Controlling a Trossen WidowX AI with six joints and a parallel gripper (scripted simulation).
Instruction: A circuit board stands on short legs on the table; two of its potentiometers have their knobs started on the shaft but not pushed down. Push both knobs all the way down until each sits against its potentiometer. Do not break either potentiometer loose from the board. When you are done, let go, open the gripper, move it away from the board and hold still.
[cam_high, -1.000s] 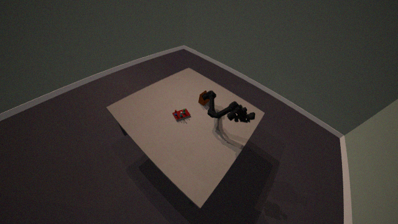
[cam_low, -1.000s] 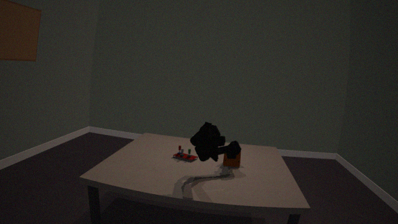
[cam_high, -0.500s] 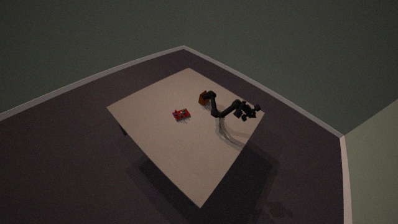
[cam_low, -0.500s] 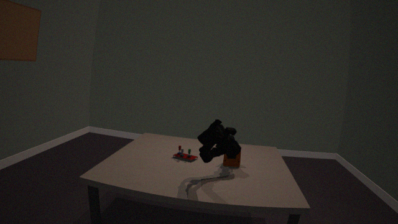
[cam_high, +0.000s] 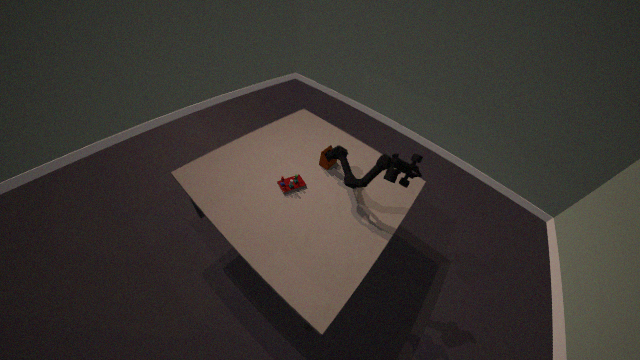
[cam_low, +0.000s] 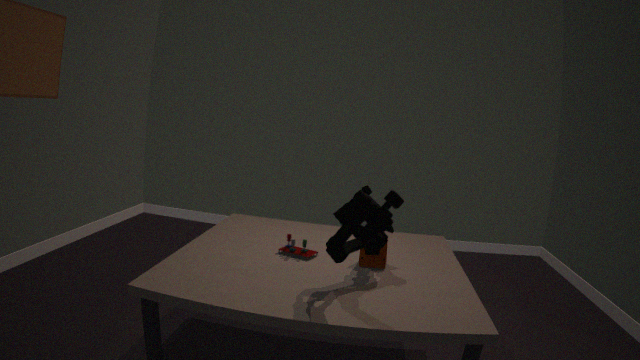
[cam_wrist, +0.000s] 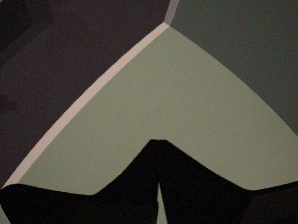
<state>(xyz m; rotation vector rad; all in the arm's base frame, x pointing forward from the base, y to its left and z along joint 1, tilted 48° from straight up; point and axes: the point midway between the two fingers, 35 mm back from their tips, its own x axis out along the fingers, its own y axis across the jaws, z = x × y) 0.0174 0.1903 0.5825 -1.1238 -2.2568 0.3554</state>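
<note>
Now: the green knob 290 mm ahead of my gripper tip, 640 mm to the right of it and 250 mm below it. Also, from my gripper tip: red knob: 370 mm ahead, 680 mm to the right, 240 mm below.
</note>
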